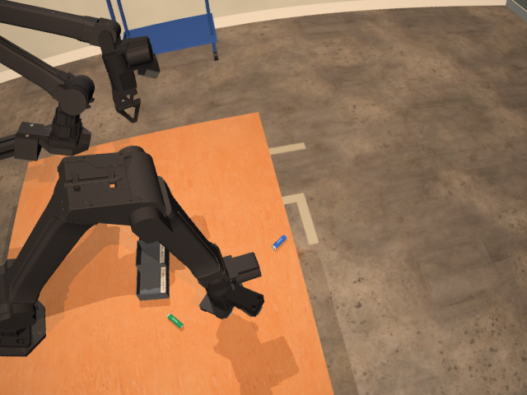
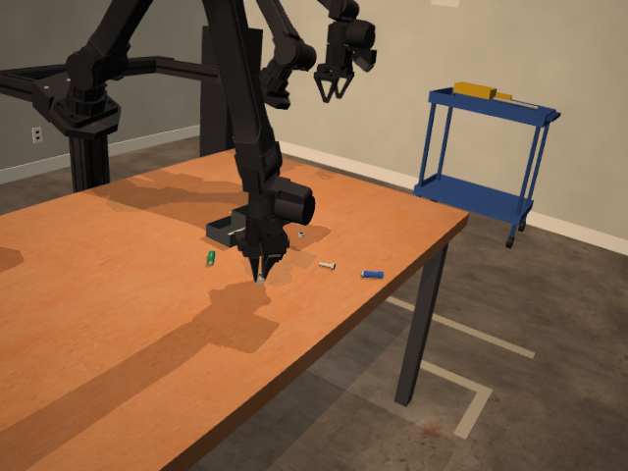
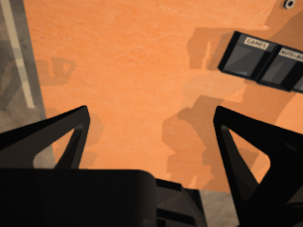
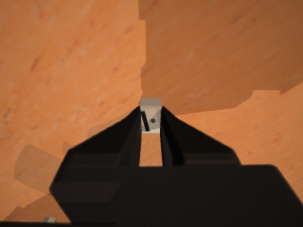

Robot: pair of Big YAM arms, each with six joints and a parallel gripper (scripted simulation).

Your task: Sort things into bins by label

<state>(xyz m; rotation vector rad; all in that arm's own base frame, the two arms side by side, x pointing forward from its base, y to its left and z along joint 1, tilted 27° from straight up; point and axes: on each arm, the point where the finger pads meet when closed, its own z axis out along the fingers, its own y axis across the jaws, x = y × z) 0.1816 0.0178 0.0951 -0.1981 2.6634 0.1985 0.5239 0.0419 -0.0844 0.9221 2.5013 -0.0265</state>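
Now: the green battery 13 cm behind my right hand and 2 cm to the right of it. From my right hand the other things lie so: pencil sharpener: right at my right hand; then bolt: 6 cm ahead, 16 cm to the left; then blue battery: 15 cm ahead, 20 cm to the left.
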